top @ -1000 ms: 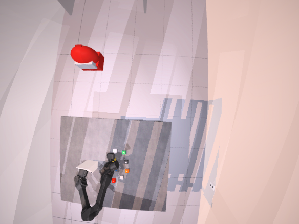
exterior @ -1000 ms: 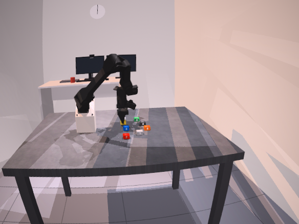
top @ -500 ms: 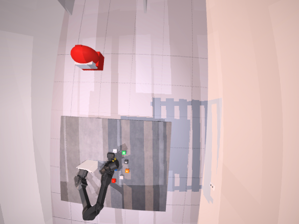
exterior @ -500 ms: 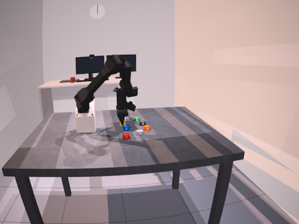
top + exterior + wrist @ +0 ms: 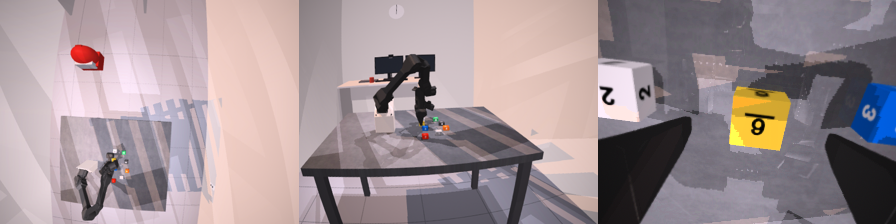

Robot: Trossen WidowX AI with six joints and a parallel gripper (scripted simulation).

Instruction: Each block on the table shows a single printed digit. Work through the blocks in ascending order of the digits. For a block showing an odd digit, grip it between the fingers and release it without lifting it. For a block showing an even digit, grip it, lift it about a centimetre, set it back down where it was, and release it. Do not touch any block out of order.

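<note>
My gripper tip is 10 mm short of the yellow block. The rest, counted from my gripper tip: blue block (80 mm to the right, 20 mm ahead); white block (90 mm to the left, 10 mm ahead); green block (100 mm ahead, 80 mm to the left).
</note>
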